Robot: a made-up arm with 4 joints. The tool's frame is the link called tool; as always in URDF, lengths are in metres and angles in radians. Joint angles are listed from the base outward.
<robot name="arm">
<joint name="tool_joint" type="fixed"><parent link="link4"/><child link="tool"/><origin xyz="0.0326 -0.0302 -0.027" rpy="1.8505 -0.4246 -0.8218"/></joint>
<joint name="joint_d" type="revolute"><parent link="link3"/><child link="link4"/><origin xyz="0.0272 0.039 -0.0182"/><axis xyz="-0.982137 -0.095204 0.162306"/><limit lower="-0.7" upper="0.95"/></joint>
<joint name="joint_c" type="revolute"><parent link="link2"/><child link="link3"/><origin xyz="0.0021 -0.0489 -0.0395"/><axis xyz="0 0 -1"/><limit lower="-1.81" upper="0.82"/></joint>
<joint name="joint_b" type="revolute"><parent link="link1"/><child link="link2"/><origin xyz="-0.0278 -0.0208 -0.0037"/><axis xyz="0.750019 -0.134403 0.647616"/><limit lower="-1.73" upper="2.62"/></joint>
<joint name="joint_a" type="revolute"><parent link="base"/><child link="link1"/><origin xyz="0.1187 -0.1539 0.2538"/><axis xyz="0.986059 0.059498 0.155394"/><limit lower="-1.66" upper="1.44"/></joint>
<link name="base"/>
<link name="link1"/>
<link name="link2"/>
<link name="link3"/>
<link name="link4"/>
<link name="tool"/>
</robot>
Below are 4 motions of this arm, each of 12 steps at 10 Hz.
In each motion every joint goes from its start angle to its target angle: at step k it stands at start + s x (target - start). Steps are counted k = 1, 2, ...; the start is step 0. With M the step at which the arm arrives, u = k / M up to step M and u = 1 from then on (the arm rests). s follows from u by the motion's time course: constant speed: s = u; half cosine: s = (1 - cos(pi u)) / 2; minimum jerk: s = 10 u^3 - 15 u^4 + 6 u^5.
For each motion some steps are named. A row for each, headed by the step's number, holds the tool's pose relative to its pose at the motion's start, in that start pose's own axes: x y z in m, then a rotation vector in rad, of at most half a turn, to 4 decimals.
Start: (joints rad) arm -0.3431 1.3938 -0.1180 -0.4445
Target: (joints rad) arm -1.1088 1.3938 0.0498 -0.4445
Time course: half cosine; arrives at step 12
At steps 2, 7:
2: 0.0015 0.0021 0.0044 -0.0497 -0.0163 0.0191
7: 0.0115 0.0290 0.0364 -0.4635 -0.1407 0.1969

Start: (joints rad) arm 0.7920 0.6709 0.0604 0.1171
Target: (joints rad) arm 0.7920 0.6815 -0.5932 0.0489
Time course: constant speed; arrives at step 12
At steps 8, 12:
8: -0.0223 0.0080 -0.0146 0.2358 0.3486 -0.1131
12: -0.0346 0.0137 -0.0177 0.3483 0.5252 -0.1731

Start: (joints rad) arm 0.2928 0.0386 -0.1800 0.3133
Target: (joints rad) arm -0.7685 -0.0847 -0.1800 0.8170
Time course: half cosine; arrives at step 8
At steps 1, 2, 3, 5, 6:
1: 0.0031 0.0017 0.0034 -0.0452 0.0284 0.0320
2: 0.0120 0.0075 0.0123 -0.1738 0.1106 0.1221
3: 0.0251 0.0190 0.0228 -0.3663 0.2364 0.2542
5: 0.0519 0.0545 0.0335 -0.8222 0.5463 0.5508
6: 0.0604 0.0712 0.0318 -1.0168 0.6826 0.6692

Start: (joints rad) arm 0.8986 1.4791 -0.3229 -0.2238
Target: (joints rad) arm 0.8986 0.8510 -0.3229 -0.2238
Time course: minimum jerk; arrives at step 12
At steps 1, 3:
1: 0.0001 0.0001 0.0003 -0.0027 -0.0010 0.0015
3: 0.0023 0.0026 0.0059 -0.0544 -0.0195 0.0298

